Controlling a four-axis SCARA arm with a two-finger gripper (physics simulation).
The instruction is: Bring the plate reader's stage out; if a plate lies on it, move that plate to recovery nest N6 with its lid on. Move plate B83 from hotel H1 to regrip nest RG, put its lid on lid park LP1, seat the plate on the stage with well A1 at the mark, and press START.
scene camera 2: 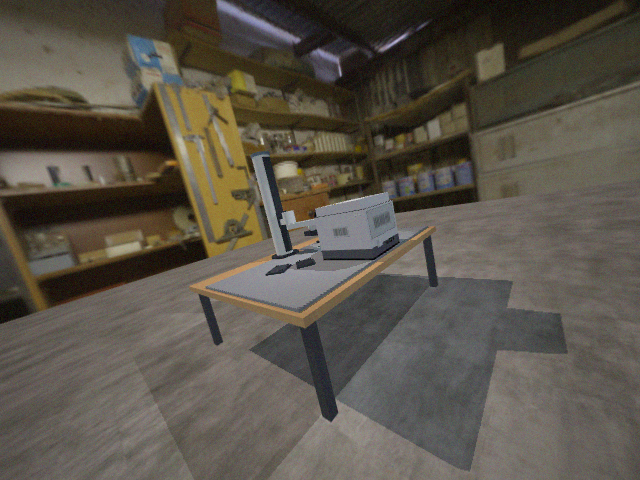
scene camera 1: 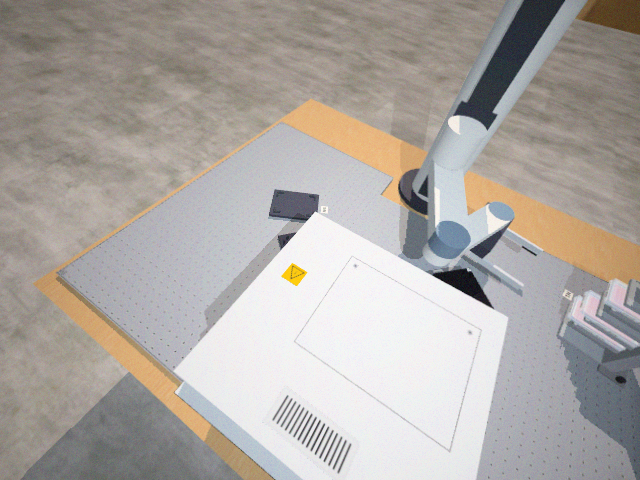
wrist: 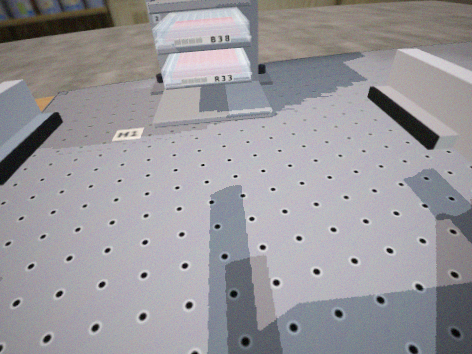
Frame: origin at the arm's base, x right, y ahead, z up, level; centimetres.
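Seen in the pictures: gripper, fingertip midpoint: (scene camera 1: 531, 268) (wrist: 212, 84); arm's base, origin of the base link: (scene camera 2: 285, 255).
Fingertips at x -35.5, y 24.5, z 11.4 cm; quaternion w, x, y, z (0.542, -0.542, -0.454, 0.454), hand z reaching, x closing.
Offsets run from my fingertips to a thing's middle. "spot": to the spot under its first point.
My gripper (scene camera 1: 531, 270) (wrist: 212, 84) is open and empty, its fingers wide apart at the left and right of the wrist view. It faces hotel H1 {spot: dx -25.9, dy +9.7, dz -4.7 cm} (wrist: 254, 47) (scene camera 1: 626, 358) from a distance. Two lidded pink plates show there, the upper plate B38 {dx -20.5, dy +2.3, dz +0.0 cm} (wrist: 210, 31) and a lower plate {dx -20.5, dy +2.3, dz -3.6 cm} (wrist: 207, 67) whose label seems to end in 33. B83 cannot be made out. The white plate reader {dx +32.2, dy +55.7, dz +7.2 cm} (scene camera 1: 392, 330) (scene camera 2: 343, 232) hides its stage and START button. A black stand (scene camera 1: 461, 283), apparently RG, shows behind the reader. A dark nest {dx +72.4, dy +15.7, dz -9.2 cm} (scene camera 1: 293, 204) (scene camera 2: 279, 269) has an unreadable tag.
Another dark piece {spot: dx +65.5, dy +29.6, dz -9.1 cm} (scene camera 1: 286, 239) (scene camera 2: 305, 262) is partly hidden by the reader in scene camera 1. The arm column (scene camera 1: 496, 87) (scene camera 2: 273, 206) stands at the table's back edge. An H1 tag {dx -16.9, dy -8.2, dz -10.1 cm} (wrist: 128, 134) lies before the hotel. A flat plate-like base {spot: dx -20.4, dy -2.4, dz -9.3 cm} (wrist: 175, 107) projects from the hotel's foot.
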